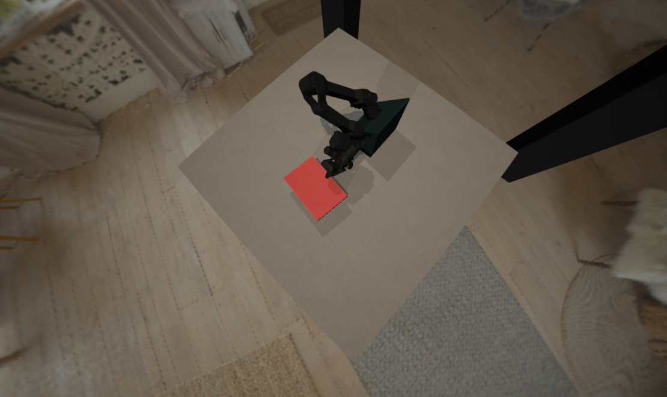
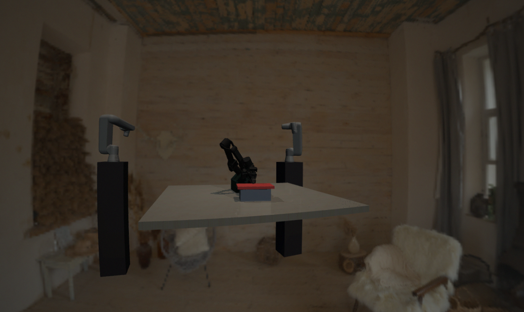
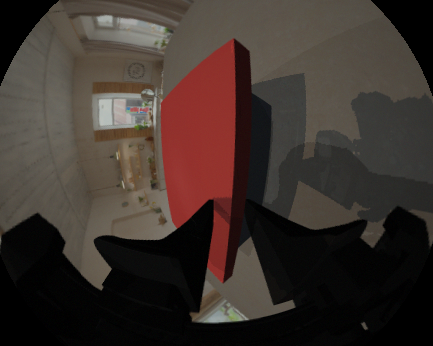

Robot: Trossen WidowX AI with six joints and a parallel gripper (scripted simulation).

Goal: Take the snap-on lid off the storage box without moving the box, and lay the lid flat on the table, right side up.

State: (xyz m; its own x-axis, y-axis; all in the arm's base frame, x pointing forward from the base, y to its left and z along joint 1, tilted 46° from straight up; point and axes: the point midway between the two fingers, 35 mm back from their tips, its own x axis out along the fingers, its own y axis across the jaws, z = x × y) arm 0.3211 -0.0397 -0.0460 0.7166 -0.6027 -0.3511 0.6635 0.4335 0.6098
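Right now my gripper tip is 7 cm short of the red lid and 2 cm to the left of it. The rest, counted from my gripper tip: storage box (7 cm ahead, 4 cm below, 1 cm to the right).
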